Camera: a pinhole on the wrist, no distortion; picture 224 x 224 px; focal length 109.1 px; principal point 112.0 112.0 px. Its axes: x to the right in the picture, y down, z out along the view. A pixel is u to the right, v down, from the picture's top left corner.
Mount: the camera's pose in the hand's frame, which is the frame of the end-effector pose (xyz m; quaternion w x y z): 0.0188 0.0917 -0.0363 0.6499 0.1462 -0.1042 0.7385
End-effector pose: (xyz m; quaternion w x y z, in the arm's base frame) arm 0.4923 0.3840 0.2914 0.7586 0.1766 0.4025 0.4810
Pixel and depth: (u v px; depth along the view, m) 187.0 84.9 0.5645
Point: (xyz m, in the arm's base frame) 0.8499 0.7289 0.7849
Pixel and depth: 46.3 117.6 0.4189
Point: 0.8842 0.3303 0.2396
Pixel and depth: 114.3 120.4 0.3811
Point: 0.7705 0.4227 0.4582
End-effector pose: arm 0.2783 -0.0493 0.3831 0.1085 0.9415 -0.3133 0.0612
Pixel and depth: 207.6 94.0 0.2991
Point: 0.1995 -0.3527 0.1107
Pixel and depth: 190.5 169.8 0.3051
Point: 0.0793 -0.1804 0.0635
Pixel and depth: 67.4 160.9 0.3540
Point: 0.3276 0.0890 0.0931
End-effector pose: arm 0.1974 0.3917 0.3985 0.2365 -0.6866 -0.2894 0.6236
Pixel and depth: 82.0 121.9 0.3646
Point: -0.0835 0.4950 0.4395
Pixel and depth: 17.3 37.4 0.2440
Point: 0.0820 0.6654 0.3369
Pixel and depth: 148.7 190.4 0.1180
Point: 0.1115 0.2915 0.3791
